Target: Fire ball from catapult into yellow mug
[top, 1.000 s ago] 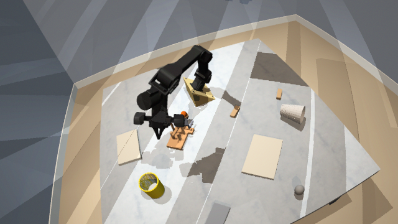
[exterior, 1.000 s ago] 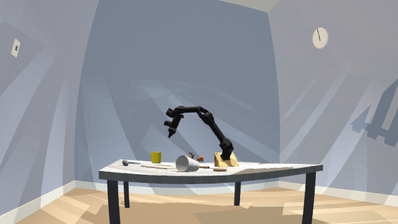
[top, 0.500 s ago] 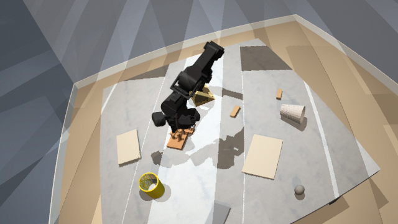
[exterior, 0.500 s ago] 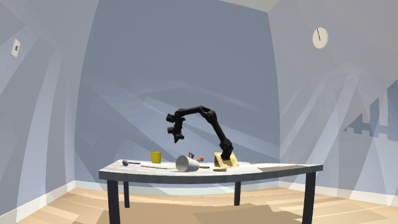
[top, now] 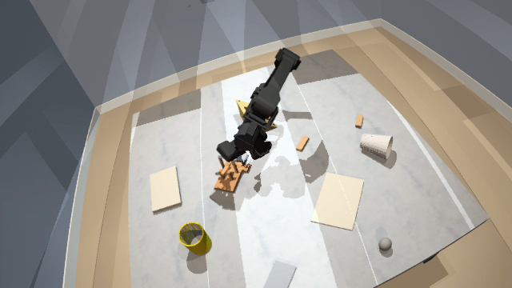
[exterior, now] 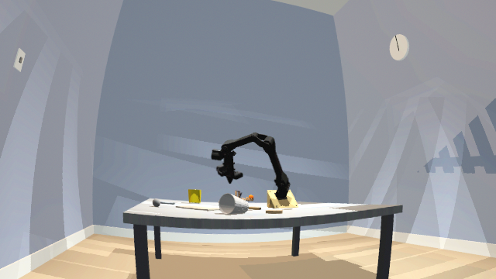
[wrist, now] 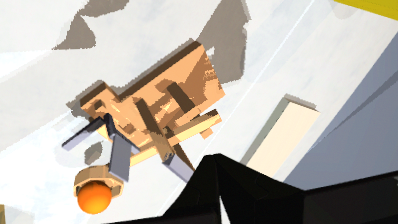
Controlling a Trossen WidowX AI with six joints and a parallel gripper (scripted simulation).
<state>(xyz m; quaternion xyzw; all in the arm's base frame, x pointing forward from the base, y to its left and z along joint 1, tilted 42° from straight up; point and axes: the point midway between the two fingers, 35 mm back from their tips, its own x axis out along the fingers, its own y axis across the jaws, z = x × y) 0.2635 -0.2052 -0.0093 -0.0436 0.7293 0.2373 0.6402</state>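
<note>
My gripper tip is now 130 mm past the orange ball, 90 mm above it and 40 mm to the right of it. From my gripper tip the other things lie so: catapult 100 mm below, 70 mm behind; yellow mug 250 mm to the right, 170 mm ahead, 120 mm below; flat tan board 270 mm ahead, 250 mm to the left, 150 mm below.
</note>
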